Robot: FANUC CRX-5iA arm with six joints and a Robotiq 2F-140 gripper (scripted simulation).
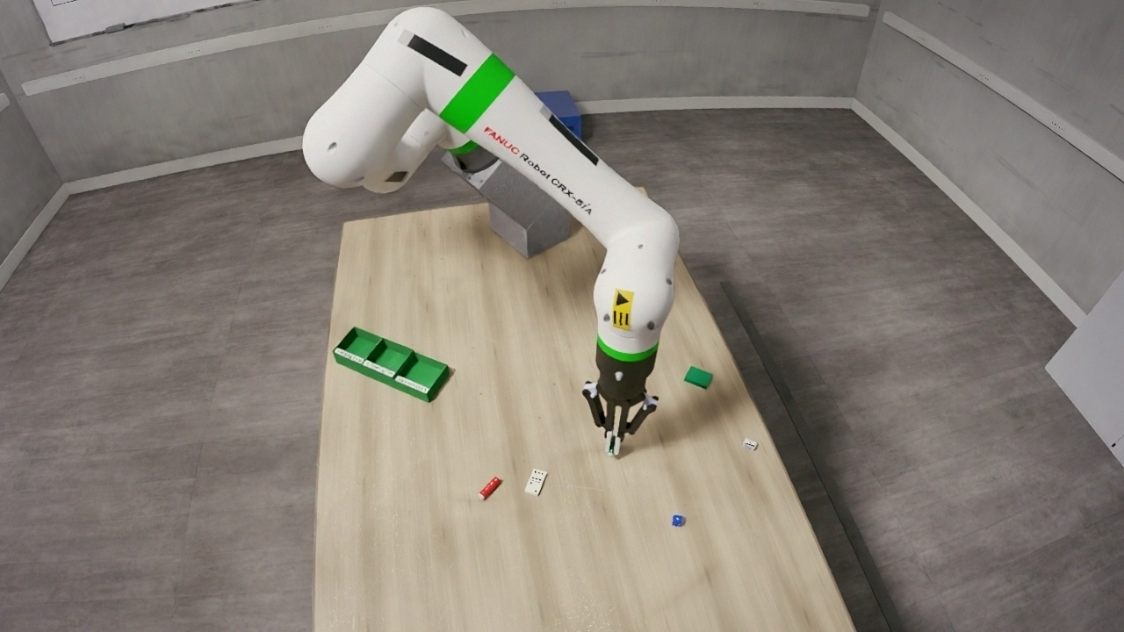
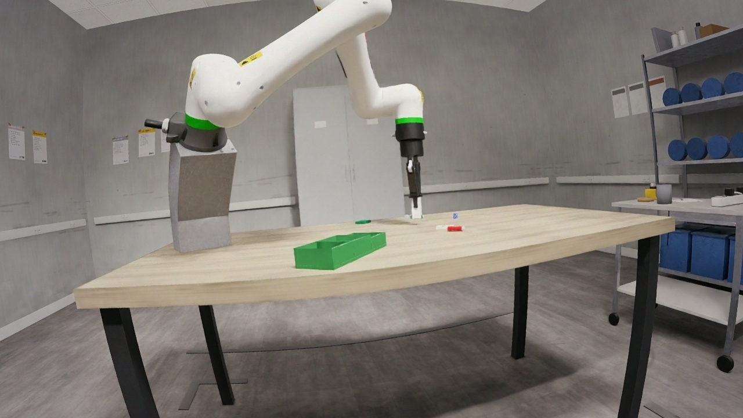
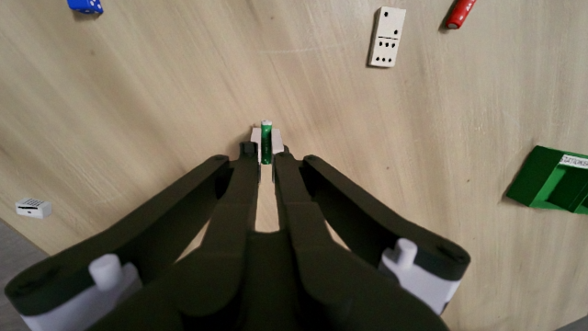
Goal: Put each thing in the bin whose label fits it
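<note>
Right now my hand is 39 cm to the left of the green three-compartment bin, 32 cm past it and 4 cm above it. Also, from my hand: white domino: 16 cm to the right, 5 cm below, 2 cm ahead; then green battery: 3 cm below; then blue die: 17 cm ahead, 6 cm to the left, 5 cm below.
</note>
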